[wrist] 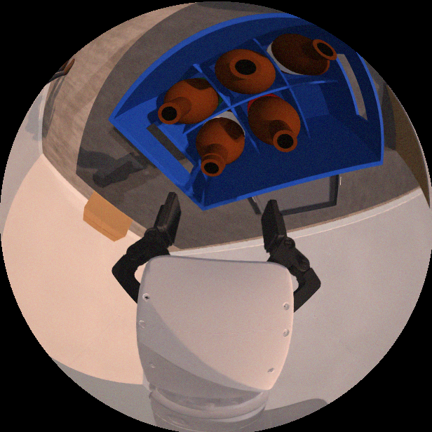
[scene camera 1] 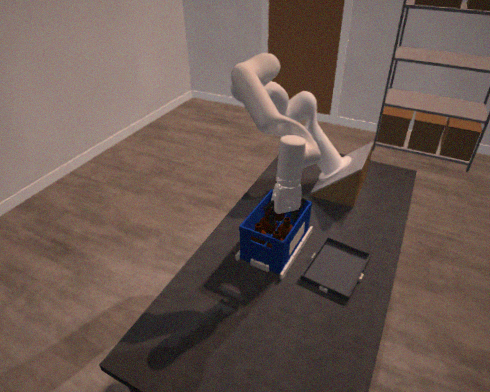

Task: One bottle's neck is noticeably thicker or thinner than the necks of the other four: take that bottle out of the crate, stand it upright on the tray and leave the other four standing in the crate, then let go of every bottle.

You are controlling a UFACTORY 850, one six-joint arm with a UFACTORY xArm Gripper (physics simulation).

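Observation:
The blue crate [scene camera 1: 261, 254] [wrist: 295, 167] stands upright on the table. Five brown bottles stand in it. In the wrist view, one row has a left bottle [wrist: 192, 102], a middle bottle [wrist: 260, 80] and a right bottle [wrist: 300, 54]; the nearer row has a left bottle [wrist: 220, 142] and a right bottle [wrist: 274, 120]. The middle bottle's mouth looks widest, but it is seen more from above. My gripper [scene camera 1: 284, 216] [wrist: 221, 204] is open and empty, over the crate in the scene view, where its fingers are hard to make out. The black tray [scene camera 1: 336, 270] [wrist: 310, 192] holds no bottle.
White strips [scene camera 1: 299, 250] run along the crate's foot. The tray lies beside the crate, with a gap of table [scene camera 1: 280, 320] between them. The arm's wooden base block [scene camera 1: 345, 191] stands behind the crate. A shelf rack [scene camera 1: 398, 37] stands at the back right.

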